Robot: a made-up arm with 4 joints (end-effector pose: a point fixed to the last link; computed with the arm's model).
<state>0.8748 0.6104 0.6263 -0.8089</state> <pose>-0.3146 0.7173 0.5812 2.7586 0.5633 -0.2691</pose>
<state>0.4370 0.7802 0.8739 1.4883</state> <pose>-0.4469 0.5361 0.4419 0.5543 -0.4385 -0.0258</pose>
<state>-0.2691 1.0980 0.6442 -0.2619</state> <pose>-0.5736 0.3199 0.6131 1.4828 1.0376 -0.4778</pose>
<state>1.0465 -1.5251 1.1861 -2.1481</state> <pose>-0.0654 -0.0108 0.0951 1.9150 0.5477 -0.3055</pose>
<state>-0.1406 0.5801 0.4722 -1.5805</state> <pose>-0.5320 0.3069 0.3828 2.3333 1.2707 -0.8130</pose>
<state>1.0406 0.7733 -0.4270 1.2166</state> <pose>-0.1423 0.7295 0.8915 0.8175 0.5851 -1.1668</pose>
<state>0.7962 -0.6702 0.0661 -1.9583</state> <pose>-0.0235 0.5070 0.0564 2.8647 -0.1940 -0.0933</pose>
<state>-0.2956 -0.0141 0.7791 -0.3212</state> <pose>-0.3755 -0.0462 0.1587 0.7614 0.4877 0.1599</pose>
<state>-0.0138 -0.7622 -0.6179 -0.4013</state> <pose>0.0151 0.1335 -0.0367 0.9958 -0.9965 -0.5891</pose>
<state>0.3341 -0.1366 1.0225 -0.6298</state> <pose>-0.2913 0.2551 0.0700 1.3771 0.4750 0.1769</pose>
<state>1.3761 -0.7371 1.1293 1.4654</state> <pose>0.0421 0.5016 0.0846 -0.3963 -1.0325 -0.4188</pose>
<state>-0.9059 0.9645 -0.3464 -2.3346</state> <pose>-0.5472 0.2564 0.5575 2.5106 0.2245 -1.7472</pose>
